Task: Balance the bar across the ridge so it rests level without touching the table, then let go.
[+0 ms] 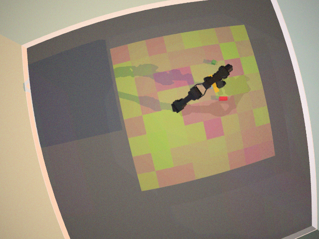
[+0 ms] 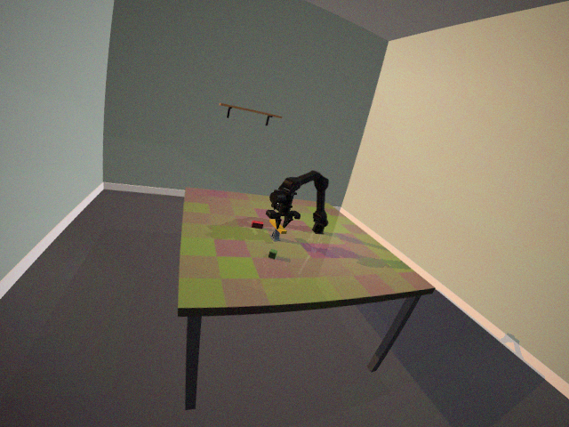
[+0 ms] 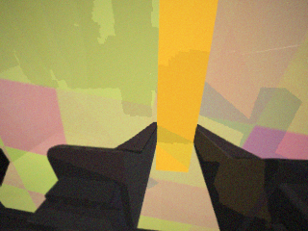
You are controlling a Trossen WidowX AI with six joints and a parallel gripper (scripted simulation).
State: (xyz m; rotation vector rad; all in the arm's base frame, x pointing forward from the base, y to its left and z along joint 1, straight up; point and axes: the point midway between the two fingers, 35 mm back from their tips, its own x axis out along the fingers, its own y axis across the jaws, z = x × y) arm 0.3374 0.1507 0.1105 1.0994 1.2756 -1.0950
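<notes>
Right now my gripper tip is 3 cm to the left of the orange bar. The rest, counted from my gripper tip: red block: 8 cm ahead, 16 cm to the right, 6 cm below; green cube: 8 cm ahead, 17 cm to the left, 6 cm below.
</notes>
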